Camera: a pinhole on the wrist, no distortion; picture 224 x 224 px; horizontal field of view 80.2 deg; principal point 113.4 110.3 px. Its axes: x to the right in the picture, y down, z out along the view. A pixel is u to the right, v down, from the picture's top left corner.
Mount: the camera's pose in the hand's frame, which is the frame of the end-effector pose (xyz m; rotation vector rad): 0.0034 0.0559 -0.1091 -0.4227 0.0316 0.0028
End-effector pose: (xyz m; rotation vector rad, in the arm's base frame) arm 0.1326 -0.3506 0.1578 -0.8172 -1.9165 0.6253
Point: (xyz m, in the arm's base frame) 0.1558 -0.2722 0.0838
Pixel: 116.5 112.7
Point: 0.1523 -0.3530 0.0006
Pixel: 30.5 101.6
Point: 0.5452 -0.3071 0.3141
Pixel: behind the camera
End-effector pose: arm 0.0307 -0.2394 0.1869 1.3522 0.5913 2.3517
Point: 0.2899 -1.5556 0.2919
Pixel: outside the picture
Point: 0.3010 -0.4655 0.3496
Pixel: 69.0 117.1
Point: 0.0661 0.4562 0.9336
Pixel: outside the picture
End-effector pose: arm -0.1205 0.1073 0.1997 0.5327 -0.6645 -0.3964
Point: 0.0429 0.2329 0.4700
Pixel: 216.4 200.1
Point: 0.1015 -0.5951 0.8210
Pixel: outside the picture
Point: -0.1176 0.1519 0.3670
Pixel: 143.0 102.1
